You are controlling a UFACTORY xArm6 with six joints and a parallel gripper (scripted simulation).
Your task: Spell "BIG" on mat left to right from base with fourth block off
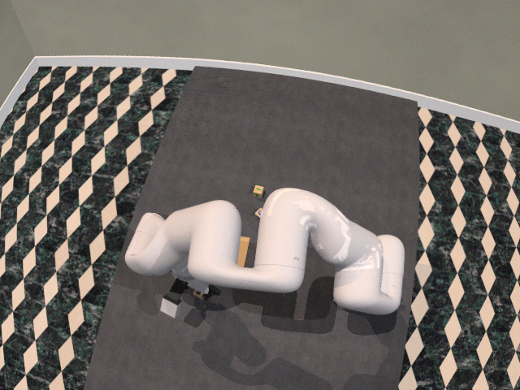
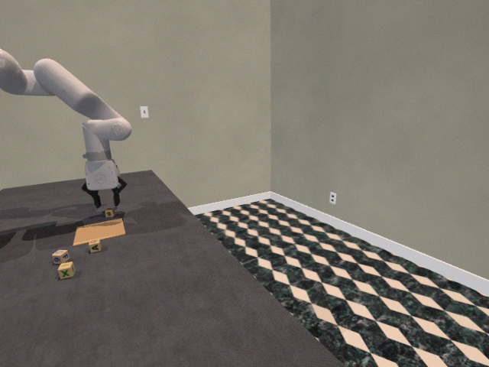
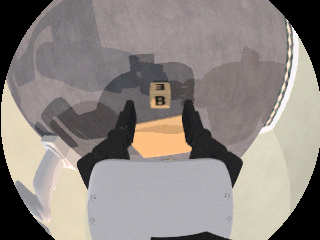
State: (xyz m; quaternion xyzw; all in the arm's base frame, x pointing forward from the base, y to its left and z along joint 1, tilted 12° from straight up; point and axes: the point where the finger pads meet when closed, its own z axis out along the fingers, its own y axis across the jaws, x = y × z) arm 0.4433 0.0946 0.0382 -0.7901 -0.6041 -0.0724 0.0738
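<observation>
Right now the B block is 40 mm below my hand. The rest, counted from my hand: tan mat 30 mm behind, 130 mm to the right, 50 mm below; G block 120 mm behind, 270 mm to the right, 40 mm below.
</observation>
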